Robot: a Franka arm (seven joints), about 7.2 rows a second.
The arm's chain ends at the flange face. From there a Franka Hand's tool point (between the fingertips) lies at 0.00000 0.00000 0.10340 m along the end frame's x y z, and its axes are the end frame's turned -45 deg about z.
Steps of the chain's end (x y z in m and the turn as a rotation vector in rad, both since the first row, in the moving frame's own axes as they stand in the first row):
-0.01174 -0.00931 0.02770 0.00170 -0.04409 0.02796
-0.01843 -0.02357 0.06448 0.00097 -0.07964 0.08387
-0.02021 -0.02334 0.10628 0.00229 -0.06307 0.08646
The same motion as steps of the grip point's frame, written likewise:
-0.00477 -0.01827 0.02760 0.03238 -0.02997 0.02796
-0.00186 -0.03582 0.06415 0.05700 -0.05563 0.08387
-0.00202 -0.03576 0.10607 0.04622 -0.04298 0.08646

